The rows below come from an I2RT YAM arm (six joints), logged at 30 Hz.
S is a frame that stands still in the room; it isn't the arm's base.
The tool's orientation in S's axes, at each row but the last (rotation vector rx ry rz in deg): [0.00 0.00 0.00]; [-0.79 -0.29 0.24]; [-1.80 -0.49 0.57]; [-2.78 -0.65 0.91]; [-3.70 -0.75 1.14]
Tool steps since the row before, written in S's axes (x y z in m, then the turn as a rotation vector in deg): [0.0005 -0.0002 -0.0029 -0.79 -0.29 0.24]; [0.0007 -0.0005 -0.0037 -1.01 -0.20 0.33]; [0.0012 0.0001 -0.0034 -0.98 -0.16 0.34]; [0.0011 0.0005 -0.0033 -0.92 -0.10 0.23]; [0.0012 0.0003 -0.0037 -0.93 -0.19 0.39]
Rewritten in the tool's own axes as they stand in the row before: [0.0005 -0.0002 -0.0029 -0.79 -0.29 0.24]; [0.0007 -0.0005 -0.0037 -1.01 -0.20 0.33]; [0.0012 0.0002 -0.0034 -0.98 -0.16 0.34]; [0.0011 0.0006 -0.0033 -0.92 -0.10 0.24]; [0.0012 0.0005 -0.0037 -0.93 -0.20 0.39]
